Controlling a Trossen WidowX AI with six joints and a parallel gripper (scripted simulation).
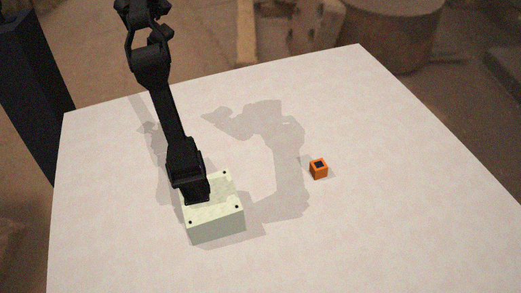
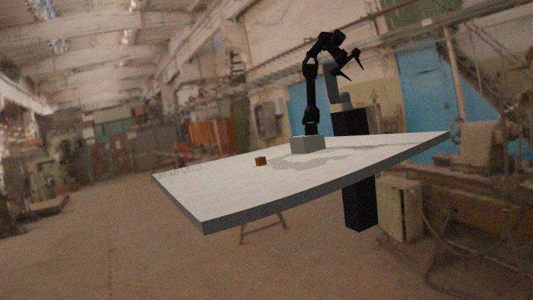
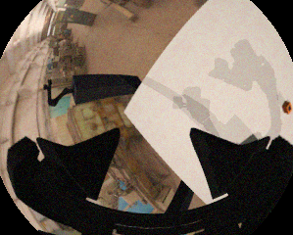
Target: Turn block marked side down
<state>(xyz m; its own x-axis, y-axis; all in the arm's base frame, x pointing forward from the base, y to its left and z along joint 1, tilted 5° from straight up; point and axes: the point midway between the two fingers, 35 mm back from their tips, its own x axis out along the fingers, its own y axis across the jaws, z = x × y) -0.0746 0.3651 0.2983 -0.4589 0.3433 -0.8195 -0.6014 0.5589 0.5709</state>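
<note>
The block lies 460 mm ahead of my gripper tip, 320 mm below it and 300 mm to the right of it.
</note>
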